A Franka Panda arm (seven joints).
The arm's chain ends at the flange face. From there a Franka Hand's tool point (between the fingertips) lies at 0.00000 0.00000 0.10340 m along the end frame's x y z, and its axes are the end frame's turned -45 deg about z.
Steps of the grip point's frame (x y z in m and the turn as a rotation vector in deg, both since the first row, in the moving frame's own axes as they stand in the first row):
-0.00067 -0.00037 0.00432 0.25 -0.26 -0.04
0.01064 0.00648 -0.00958 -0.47 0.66 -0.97
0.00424 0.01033 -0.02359 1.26 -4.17 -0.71
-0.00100 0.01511 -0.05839 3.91 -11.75 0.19
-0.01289 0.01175 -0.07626 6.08 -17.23 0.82
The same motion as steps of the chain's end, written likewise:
-0.00008 0.00020 0.00432 -0.01 -0.36 -0.04
0.01067 -0.00269 -0.00957 0.13 0.80 -0.97
0.01720 0.00055 -0.02329 -2.06 -3.84 -0.71
0.02982 0.00150 -0.05598 -5.54 -11.07 0.19
0.02854 0.00365 -0.07105 -7.88 -16.48 0.82

